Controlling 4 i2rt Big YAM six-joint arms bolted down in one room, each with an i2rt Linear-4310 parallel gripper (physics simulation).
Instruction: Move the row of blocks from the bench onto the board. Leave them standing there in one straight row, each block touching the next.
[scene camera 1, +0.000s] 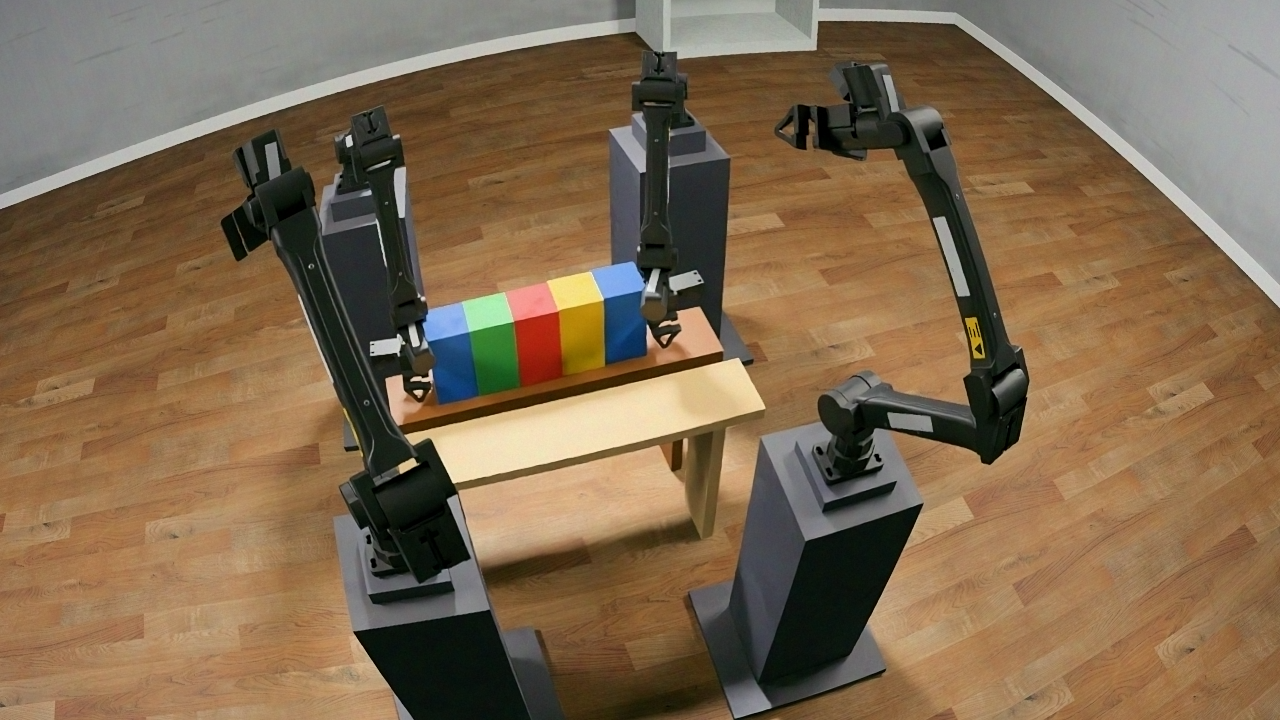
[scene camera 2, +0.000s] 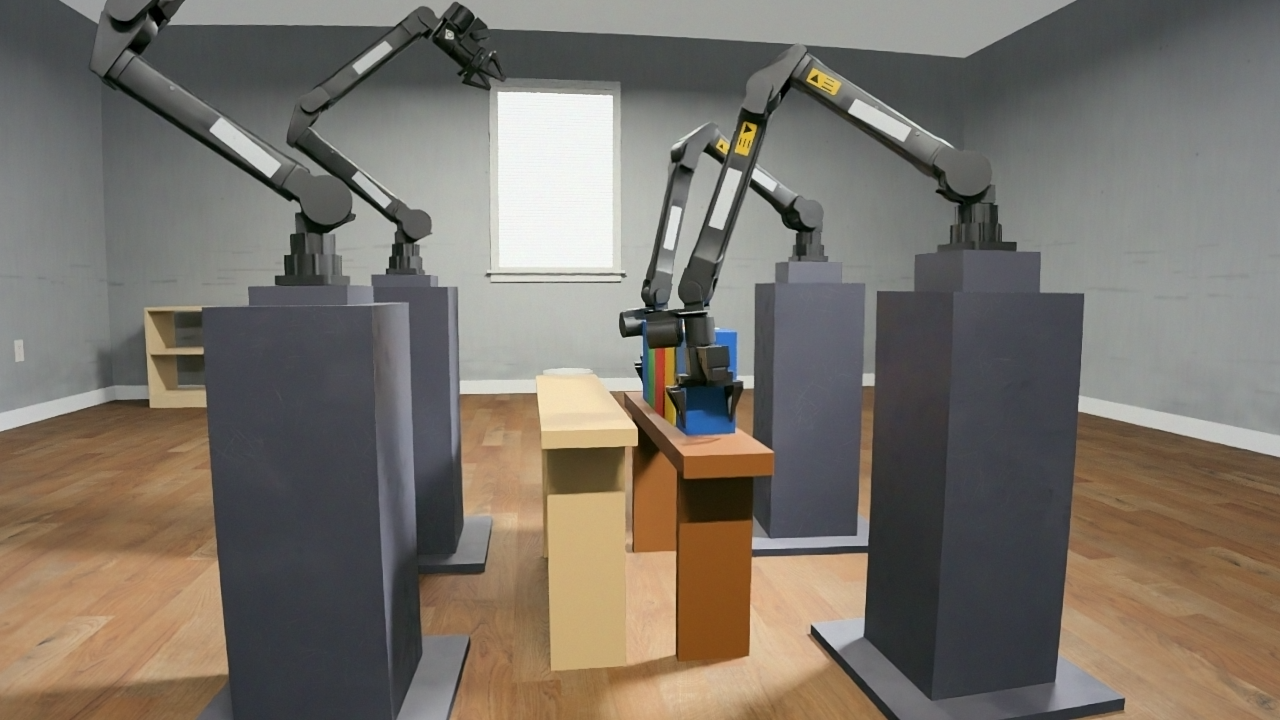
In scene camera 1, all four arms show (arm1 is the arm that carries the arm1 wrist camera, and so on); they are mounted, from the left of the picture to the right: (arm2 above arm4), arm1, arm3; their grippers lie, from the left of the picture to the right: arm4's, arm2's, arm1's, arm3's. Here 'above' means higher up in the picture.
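Several blocks, blue, green, red (scene camera 1: 537, 331), yellow and blue, stand upright in one straight touching row on the brown bench (scene camera 1: 698, 335) (scene camera 2: 747, 452). The pale board (scene camera 1: 572, 416) (scene camera 2: 586, 411) stands alongside it. Arm1's gripper (scene camera 1: 664, 335) is open and low at the row's right end. Arm2's gripper (scene camera 1: 417, 389) is open at the left end. In scene camera 2, the near right arm's spread gripper (scene camera 2: 708, 402) is at the near blue block (scene camera 2: 709, 419). Arm3's gripper (scene camera 1: 792, 127) hangs high at the upper right; arm4's gripper (scene camera 1: 239, 234) is high at the left; their openings are unclear.
Dark pedestals (scene camera 1: 796, 573) (scene camera 2: 304, 501) surround the bench and board. Arm4's forearm (scene camera 1: 344, 331) crosses in front of their left ends. In scene camera 2, the far left arm's gripper (scene camera 2: 486, 73) is raised before the window. A shelf unit (scene camera 2: 161, 356) stands by the back wall.
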